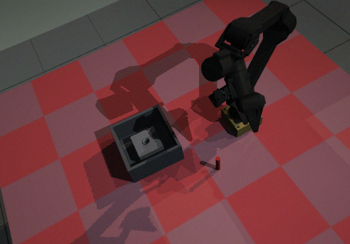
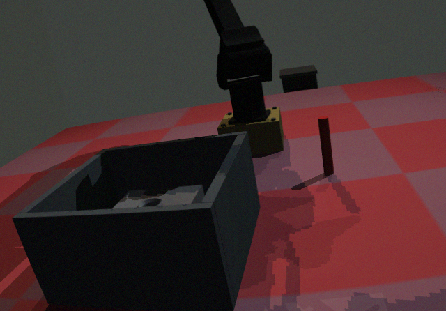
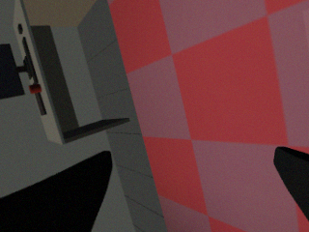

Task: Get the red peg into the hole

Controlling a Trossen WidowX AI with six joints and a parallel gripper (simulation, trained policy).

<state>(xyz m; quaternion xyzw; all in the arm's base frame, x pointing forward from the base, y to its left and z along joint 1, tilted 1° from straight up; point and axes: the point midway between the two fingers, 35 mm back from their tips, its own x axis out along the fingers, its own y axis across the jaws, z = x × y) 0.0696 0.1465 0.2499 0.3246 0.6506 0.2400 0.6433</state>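
Right now the red peg is 240 mm below my gripper tip, 80 mm ahead of it and 40 mm to the right of it. From my gripper tip the other things lie so: plate 270 mm ahead, 230 mm below, 210 mm to the right; dark box 270 mm ahead, 250 mm below, 210 mm to the right.
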